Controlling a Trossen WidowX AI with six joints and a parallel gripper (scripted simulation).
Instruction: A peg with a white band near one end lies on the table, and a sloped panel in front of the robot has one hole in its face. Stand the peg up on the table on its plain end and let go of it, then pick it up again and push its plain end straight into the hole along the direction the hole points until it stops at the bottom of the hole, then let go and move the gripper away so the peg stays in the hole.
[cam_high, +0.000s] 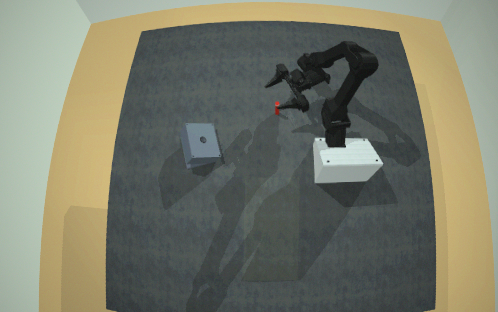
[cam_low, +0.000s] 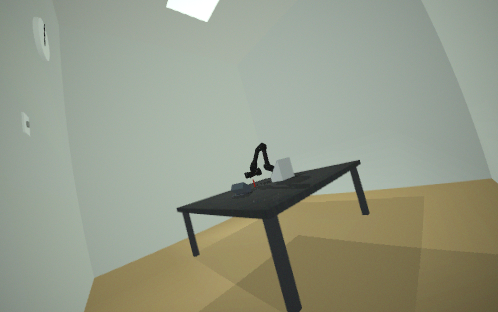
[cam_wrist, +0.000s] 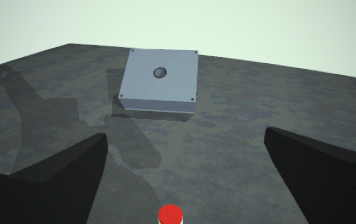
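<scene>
My gripper tip is now 2 cm past the peg and 6 cm above it. Also, from my gripper tip: grey sloped panel: 25 cm ahead, 14 cm to the left, 8 cm below.
</scene>
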